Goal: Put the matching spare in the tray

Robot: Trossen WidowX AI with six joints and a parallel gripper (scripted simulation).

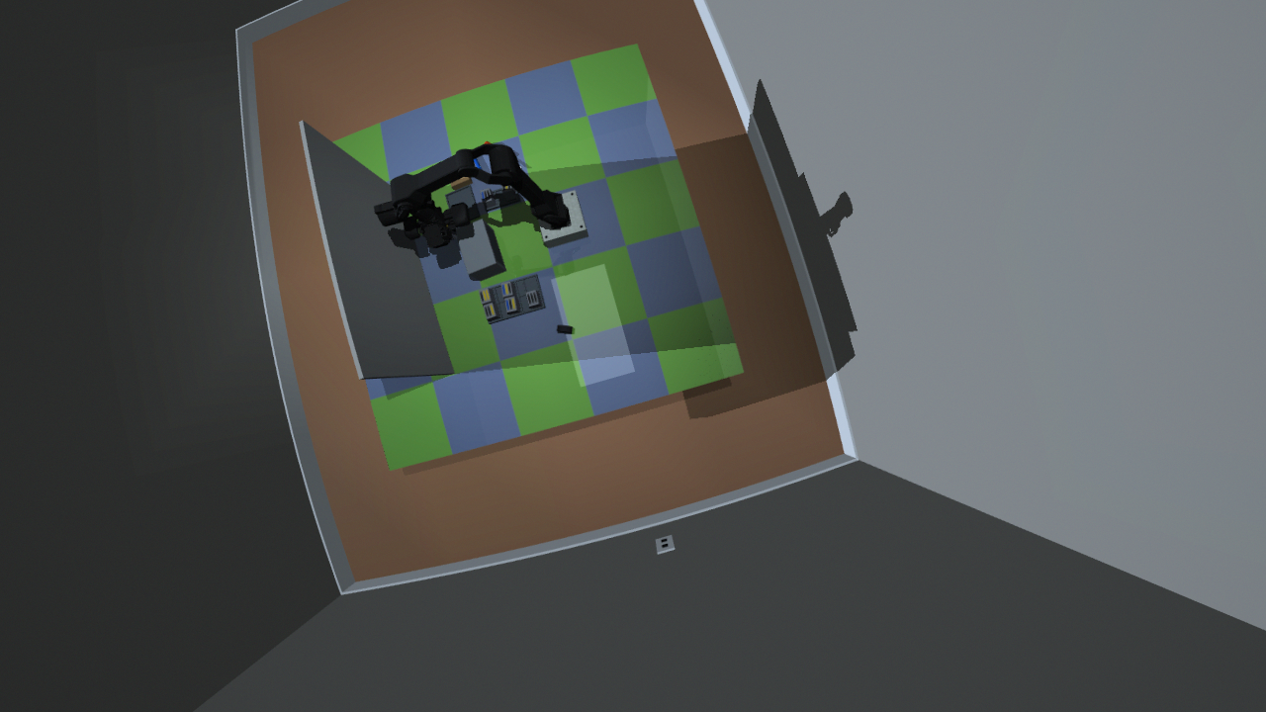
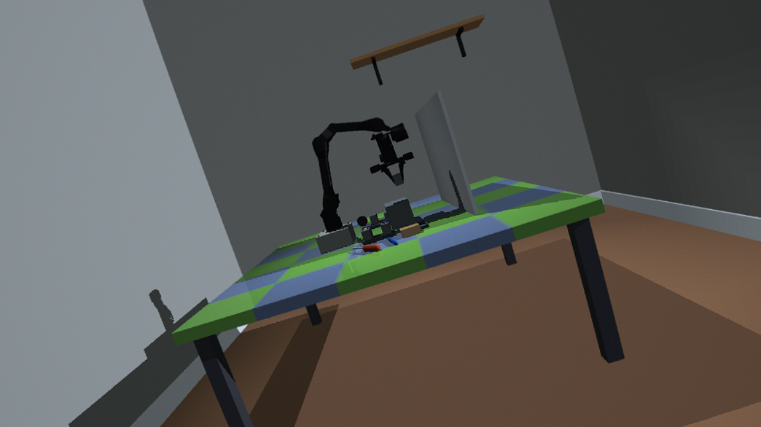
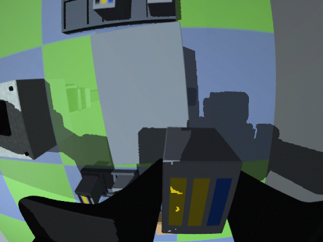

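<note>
Now: gripper tip 20 mm short of the flat grey tray, 170 mm to the left of it and 170 mm above it. Also, from my gripper tip: tall grey upright panel 200 mm ahead, 70 mm to the left, 50 mm above; dark spare module 20 mm above; grey mounted unit 50 mm behind, 40 mm to the left, 130 mm below.
</note>
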